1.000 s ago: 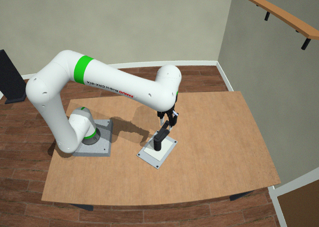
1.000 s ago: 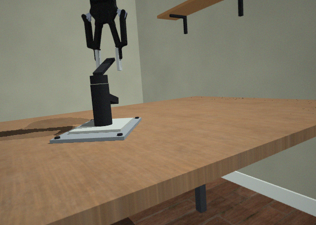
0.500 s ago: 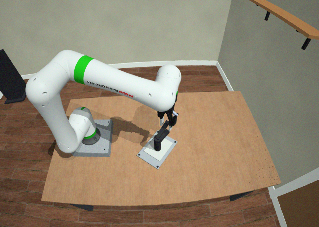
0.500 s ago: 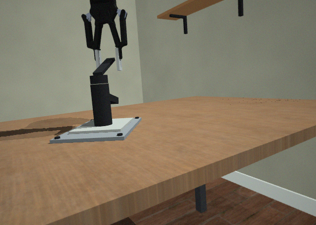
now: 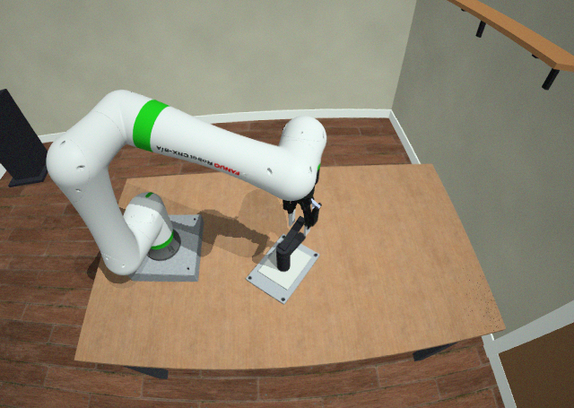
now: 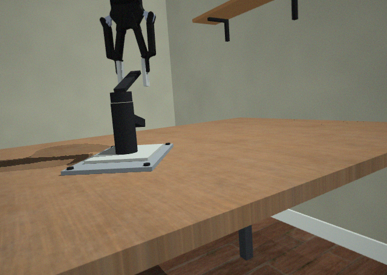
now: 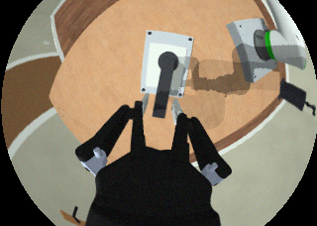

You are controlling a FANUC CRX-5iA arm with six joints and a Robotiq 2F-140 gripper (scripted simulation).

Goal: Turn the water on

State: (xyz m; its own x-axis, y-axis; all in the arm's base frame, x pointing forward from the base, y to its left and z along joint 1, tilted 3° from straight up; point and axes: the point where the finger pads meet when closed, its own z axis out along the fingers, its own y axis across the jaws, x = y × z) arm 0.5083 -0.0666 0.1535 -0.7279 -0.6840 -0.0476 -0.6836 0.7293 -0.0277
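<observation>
The flat lever lies 30 mm to the right of my hand, 30 mm behind it and 20 mm below it. The rest, counted from my hand: black tap: 80 mm below, 50 mm behind, 40 mm to the right.
</observation>
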